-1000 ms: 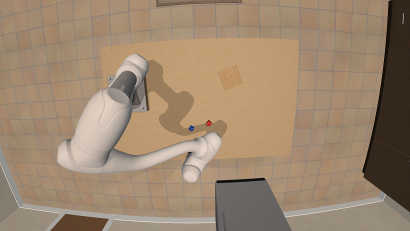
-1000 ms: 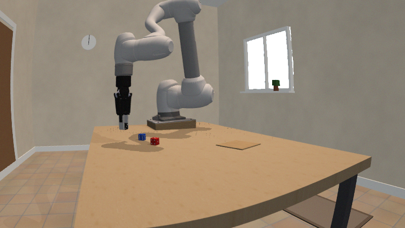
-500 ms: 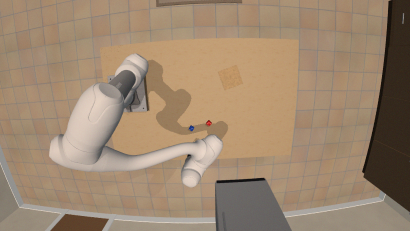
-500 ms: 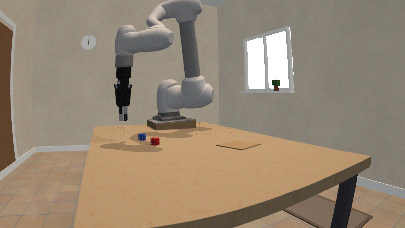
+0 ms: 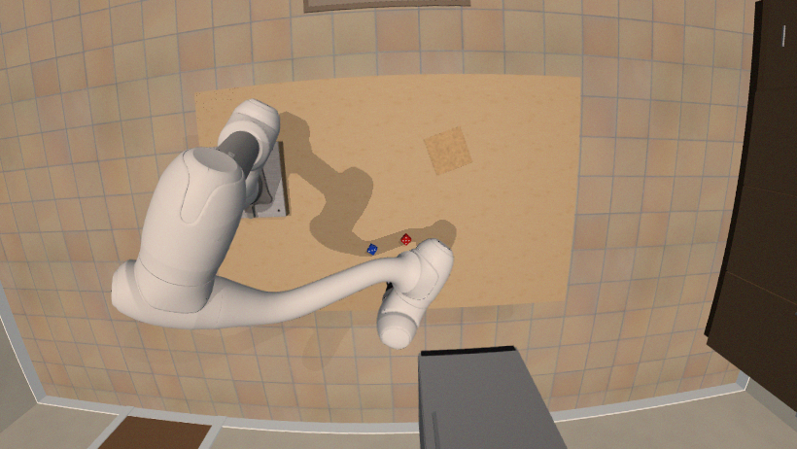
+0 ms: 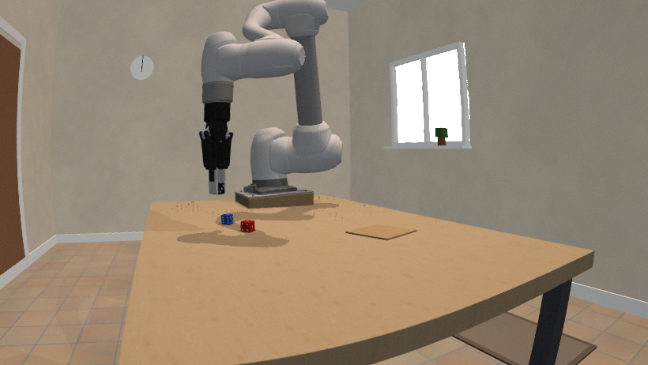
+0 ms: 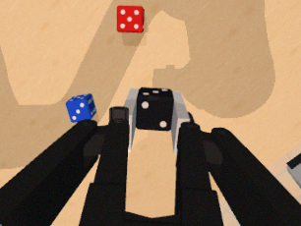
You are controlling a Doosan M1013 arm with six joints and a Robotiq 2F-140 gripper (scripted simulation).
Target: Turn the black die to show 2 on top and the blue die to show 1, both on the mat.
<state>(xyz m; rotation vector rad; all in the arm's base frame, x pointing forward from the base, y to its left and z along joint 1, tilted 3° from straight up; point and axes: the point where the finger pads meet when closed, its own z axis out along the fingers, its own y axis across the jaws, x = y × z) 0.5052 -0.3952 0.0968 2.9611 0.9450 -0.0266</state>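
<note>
Right now the cork mat is 37 cm to the left of my hand, 25 cm ahead of it and 14 cm below it. Round my hand: red die 12 cm below, 7 cm to the left, 4 cm ahead; blue die 12 cm below, 9 cm behind, 6 cm to the left; black die 2 cm below.
</note>
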